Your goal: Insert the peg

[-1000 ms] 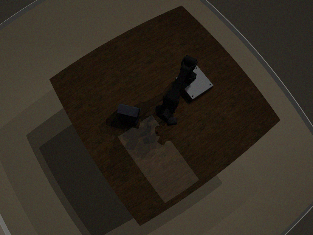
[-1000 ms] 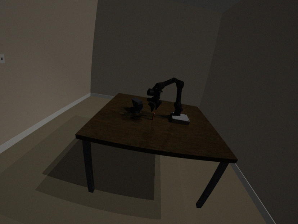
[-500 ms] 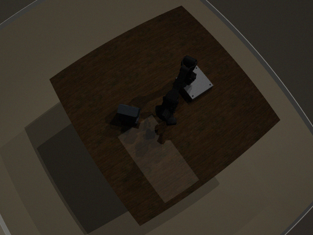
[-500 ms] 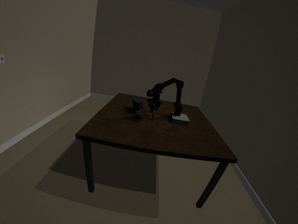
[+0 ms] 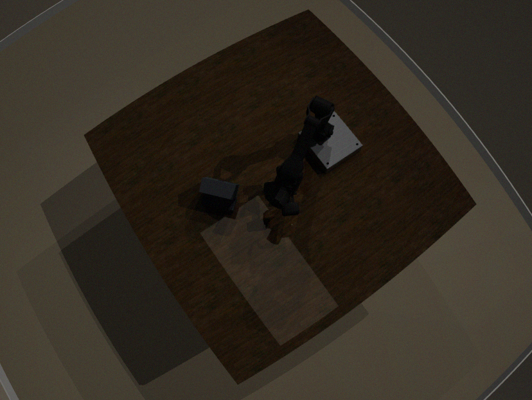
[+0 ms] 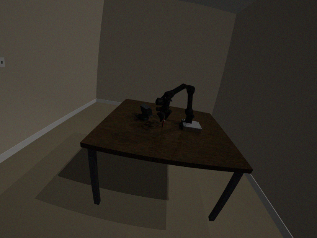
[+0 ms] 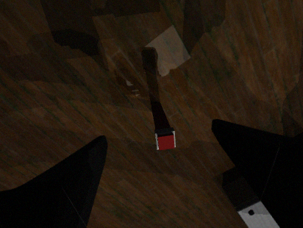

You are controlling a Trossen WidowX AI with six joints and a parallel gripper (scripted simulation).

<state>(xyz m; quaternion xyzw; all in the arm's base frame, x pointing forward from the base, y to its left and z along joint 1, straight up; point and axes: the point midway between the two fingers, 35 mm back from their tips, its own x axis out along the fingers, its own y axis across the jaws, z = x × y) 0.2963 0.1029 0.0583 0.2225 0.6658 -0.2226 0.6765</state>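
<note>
The peg lies 1 cm below my gripper tip. The rest, counted from my gripper tip: sloped panel (16 cm ahead, 20 cm to the right, 2 cm above).
</note>
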